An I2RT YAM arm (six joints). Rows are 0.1 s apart.
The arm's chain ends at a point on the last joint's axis. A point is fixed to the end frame.
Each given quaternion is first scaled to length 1.
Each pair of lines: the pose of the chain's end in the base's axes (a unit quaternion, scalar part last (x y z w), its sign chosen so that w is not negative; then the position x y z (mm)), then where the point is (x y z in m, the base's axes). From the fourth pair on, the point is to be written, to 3 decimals.
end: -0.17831, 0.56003, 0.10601, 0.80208, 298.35, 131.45, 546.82
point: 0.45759 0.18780 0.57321
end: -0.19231, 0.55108, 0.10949, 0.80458, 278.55, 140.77, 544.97
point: 0.43587 0.20134 0.57342
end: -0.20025, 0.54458, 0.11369, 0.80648, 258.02, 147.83, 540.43
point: 0.41388 0.21133 0.57050
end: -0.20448, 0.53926, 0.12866, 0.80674, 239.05, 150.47, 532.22
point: 0.393 0.218 0.564
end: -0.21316, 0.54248, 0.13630, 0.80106, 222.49, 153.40, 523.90
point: 0.375 0.225 0.553
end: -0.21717, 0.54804, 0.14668, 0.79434, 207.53, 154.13, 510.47
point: 0.359 0.229 0.536
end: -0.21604, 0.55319, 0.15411, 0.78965, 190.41, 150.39, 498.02
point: 0.342 0.226 0.522
